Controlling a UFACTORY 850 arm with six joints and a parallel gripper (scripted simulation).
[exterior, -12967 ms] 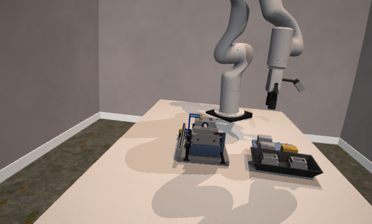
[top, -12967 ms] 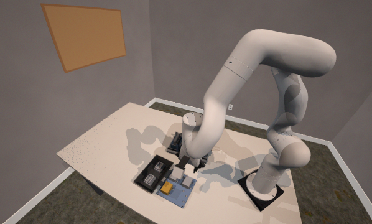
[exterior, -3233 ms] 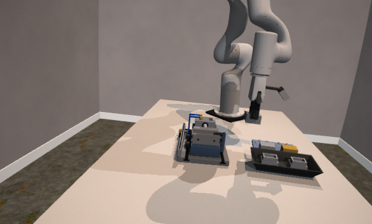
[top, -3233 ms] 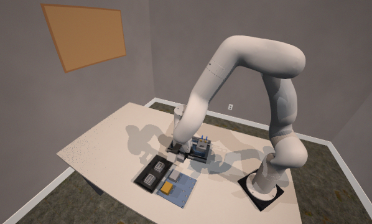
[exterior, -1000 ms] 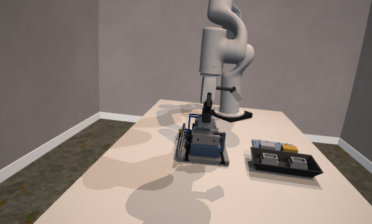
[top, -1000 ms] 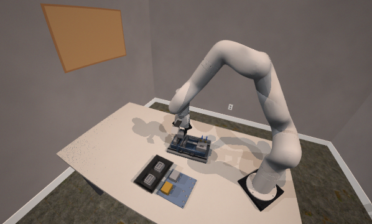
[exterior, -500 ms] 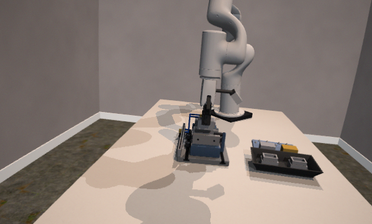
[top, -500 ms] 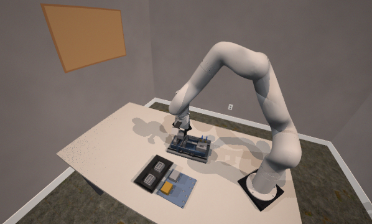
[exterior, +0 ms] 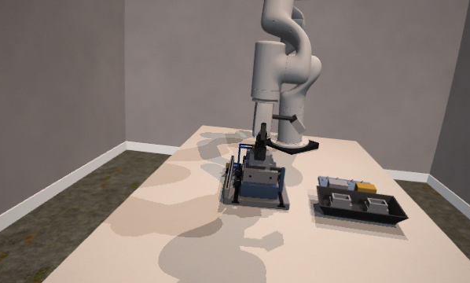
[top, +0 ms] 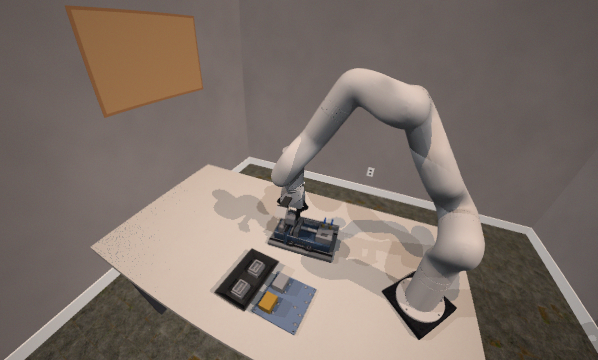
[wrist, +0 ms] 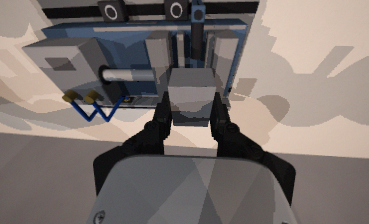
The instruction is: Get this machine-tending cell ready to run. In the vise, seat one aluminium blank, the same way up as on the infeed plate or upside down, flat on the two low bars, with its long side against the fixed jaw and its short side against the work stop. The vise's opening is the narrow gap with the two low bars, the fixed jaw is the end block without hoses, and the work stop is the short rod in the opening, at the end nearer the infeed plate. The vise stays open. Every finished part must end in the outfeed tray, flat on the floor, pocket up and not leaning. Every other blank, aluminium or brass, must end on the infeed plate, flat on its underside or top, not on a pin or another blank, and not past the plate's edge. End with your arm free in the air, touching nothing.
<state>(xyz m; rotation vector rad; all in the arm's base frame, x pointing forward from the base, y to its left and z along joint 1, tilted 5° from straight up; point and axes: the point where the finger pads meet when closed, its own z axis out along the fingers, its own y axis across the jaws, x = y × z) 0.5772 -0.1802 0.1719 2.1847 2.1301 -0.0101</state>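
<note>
My gripper is now 1 cm short of the work stop rod, 5 cm to the right of it and 5 cm above it. The rest, counted from my hand: brass blank 3 cm behind, 36 cm to the left, 12 cm below; blue infeed plate 8 cm behind, 32 cm to the left, 14 cm below; vise 7 cm behind, 1 cm to the left, 10 cm below.
</note>
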